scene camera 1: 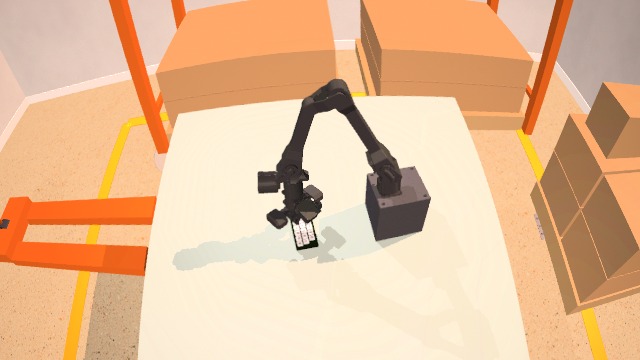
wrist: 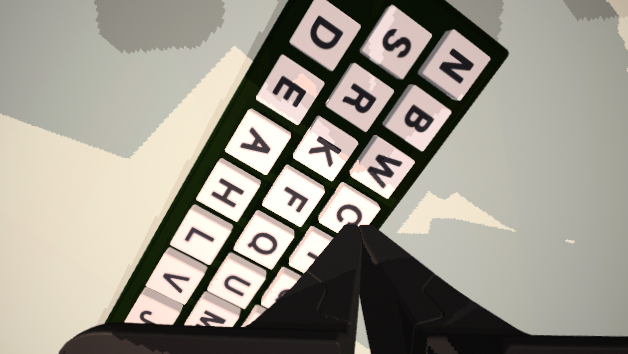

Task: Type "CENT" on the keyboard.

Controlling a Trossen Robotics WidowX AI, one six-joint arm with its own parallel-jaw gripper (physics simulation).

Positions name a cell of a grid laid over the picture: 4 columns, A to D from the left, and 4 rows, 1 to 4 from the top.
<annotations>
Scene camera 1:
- my gripper: B3
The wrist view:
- my gripper: C3
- E key: B2
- N key: C1
</annotations>
